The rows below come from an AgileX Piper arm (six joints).
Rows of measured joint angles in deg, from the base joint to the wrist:
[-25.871, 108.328, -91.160, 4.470, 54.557, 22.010]
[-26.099, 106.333, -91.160, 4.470, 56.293, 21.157]
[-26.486, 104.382, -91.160, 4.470, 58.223, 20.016]
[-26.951, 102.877, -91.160, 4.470, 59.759, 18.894]
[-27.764, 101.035, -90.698, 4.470, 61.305, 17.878]
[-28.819, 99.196, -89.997, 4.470, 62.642, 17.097]
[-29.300, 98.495, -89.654, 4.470, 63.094, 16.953]
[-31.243, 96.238, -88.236, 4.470, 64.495, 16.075]
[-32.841, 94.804, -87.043, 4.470, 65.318, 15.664]
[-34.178, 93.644, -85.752, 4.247, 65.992, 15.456]
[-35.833, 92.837, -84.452, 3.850, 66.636, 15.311]
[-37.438, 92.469, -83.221, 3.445, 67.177, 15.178]
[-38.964, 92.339, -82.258, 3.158, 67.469, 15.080]
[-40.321, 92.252, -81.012, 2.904, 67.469, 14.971]
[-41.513, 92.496, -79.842, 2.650, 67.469, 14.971]
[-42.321, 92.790, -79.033, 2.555, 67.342, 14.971]
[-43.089, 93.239, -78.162, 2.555, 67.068, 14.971]
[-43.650, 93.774, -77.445, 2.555, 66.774, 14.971]
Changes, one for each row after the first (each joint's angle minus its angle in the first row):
[-0.228, -1.995, 0.000, 0.000, 1.736, -0.853]
[-0.615, -3.946, 0.000, 0.000, 3.666, -1.994]
[-1.080, -5.451, 0.000, 0.000, 5.202, -3.116]
[-1.893, -7.293, 0.462, 0.000, 6.748, -4.132]
[-2.948, -9.132, 1.163, 0.000, 8.085, -4.913]
[-3.429, -9.833, 1.506, 0.000, 8.537, -5.057]
[-5.372, -12.090, 2.924, 0.000, 9.938, -5.935]
[-6.970, -13.524, 4.117, 0.000, 10.761, -6.346]
[-8.307, -14.684, 5.408, -0.223, 11.435, -6.554]
[-9.962, -15.491, 6.708, -0.620, 12.079, -6.699]
[-11.567, -15.859, 7.939, -1.025, 12.620, -6.832]
[-13.093, -15.989, 8.902, -1.312, 12.912, -6.930]
[-14.450, -16.076, 10.148, -1.566, 12.912, -7.039]
[-15.642, -15.832, 11.318, -1.820, 12.912, -7.039]
[-16.450, -15.538, 12.127, -1.915, 12.785, -7.039]
[-17.218, -15.089, 12.998, -1.915, 12.511, -7.039]
[-17.779, -14.554, 13.715, -1.915, 12.217, -7.039]

